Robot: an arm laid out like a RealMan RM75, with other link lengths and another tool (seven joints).
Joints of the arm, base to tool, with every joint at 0 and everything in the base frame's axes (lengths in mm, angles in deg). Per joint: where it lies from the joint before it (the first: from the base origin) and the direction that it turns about. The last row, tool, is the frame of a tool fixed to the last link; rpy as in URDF.
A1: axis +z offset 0 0 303.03
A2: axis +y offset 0 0 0
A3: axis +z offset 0 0 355.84
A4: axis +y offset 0 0 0
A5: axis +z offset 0 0 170.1
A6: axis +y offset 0 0 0
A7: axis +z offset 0 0 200.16
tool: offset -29 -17 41 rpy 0 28.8 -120.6
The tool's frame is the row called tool.
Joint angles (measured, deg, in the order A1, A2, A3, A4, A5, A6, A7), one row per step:
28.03 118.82 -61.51 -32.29 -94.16 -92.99 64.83
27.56 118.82 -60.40 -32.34 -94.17 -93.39 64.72
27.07 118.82 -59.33 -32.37 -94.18 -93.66 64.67
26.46 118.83 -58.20 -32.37 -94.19 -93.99 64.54
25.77 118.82 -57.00 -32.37 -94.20 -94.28 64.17
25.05 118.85 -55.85 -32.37 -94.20 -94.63 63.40
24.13 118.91 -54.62 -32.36 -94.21 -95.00 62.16
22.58 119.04 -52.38 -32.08 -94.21 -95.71 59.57
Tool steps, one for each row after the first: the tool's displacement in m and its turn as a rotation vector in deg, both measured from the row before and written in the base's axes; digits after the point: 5 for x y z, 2 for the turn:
0.00202 0.00060 0.00391 0.70 0.63 -0.65
0.00255 0.00078 0.00365 0.71 0.55 -0.79
0.00319 0.00014 0.00383 0.75 0.60 -0.86
0.00390 0.00006 0.00422 1.00 0.53 -0.81
0.00360 -0.00079 0.00399 1.17 0.48 -0.47
0.00456 -0.00182 0.00413 1.50 0.40 -0.35
0.00772 -0.00374 0.00709 2.81 0.68 -0.46

